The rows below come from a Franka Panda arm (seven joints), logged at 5 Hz.
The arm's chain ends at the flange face. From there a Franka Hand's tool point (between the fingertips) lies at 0.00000 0.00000 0.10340 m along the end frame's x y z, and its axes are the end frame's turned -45 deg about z.
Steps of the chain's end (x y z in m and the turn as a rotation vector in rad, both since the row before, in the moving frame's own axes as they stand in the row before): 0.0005, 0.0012, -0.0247, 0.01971, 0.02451, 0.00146; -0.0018, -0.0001, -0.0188, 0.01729, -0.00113, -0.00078; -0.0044, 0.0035, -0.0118, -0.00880, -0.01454, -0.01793; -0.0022, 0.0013, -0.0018, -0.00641, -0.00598, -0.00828; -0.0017, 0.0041, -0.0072, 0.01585, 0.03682, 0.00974
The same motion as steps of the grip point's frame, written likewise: 0.0027, 0.0016, -0.0248, -0.00339, 0.03127, 0.00146; 0.0000, -0.0027, -0.0188, 0.01302, 0.01143, -0.00078; -0.0073, -0.0010, -0.0118, 0.00406, -0.01650, -0.01793; -0.0034, -0.0006, -0.0018, -0.00030, -0.00876, -0.00828; -0.0003, 0.0032, -0.0073, -0.01483, 0.03724, 0.00974
